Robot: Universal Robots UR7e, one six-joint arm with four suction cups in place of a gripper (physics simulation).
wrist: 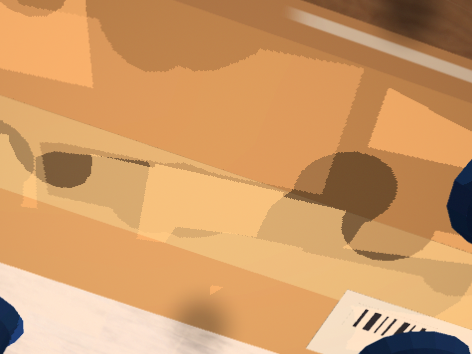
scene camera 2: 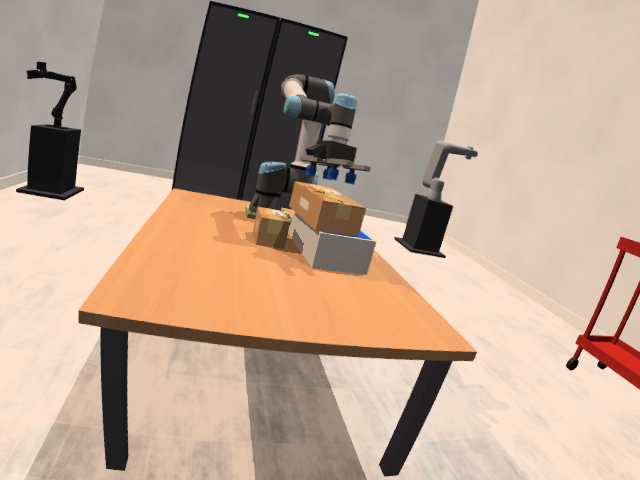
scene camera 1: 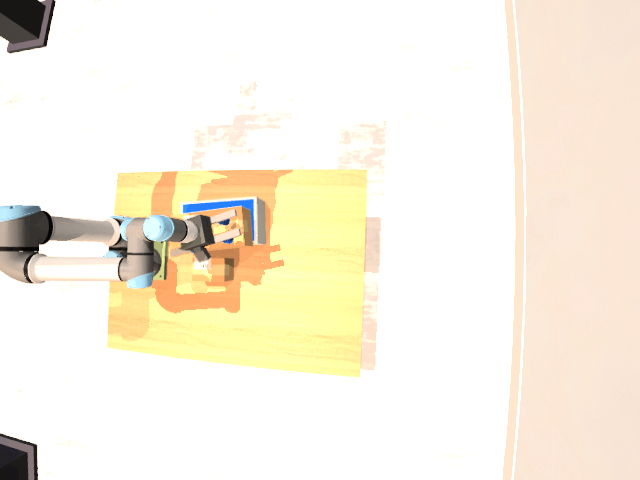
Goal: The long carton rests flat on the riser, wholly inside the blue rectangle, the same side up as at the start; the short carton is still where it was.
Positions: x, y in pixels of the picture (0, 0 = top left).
Scene:
A long carton shows in the wrist view, in scene camera 2 [324, 209] and in scene camera 1. A riser shows in scene camera 2 and in scene camera 1; in the wrist view it is hidden by the long carton. The same spot on the riser: [scene camera 2: 328, 251] is [scene camera 1: 261, 234]. One and the same spot on the long carton: [wrist: 256, 176] is [scene camera 1: 215, 235].

